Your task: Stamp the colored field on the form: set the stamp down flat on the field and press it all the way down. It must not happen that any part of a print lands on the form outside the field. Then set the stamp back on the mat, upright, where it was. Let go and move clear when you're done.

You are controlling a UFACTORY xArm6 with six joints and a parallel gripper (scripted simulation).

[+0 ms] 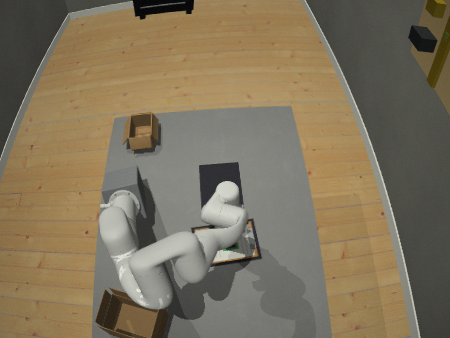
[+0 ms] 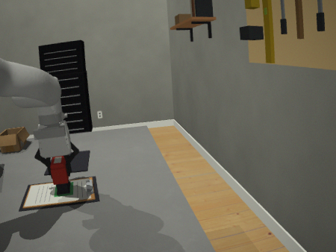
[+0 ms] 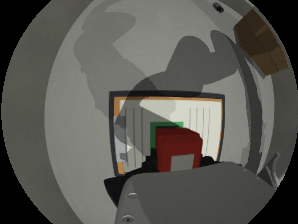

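Right now my hand is 1 cm short of the dark mat, 26 cm to the right of it and 7 cm above it. Also, from my hand: clipboard with form (1 cm to the right, 7 cm below); dark stamp base (5 cm below); red stamp (2 cm below).
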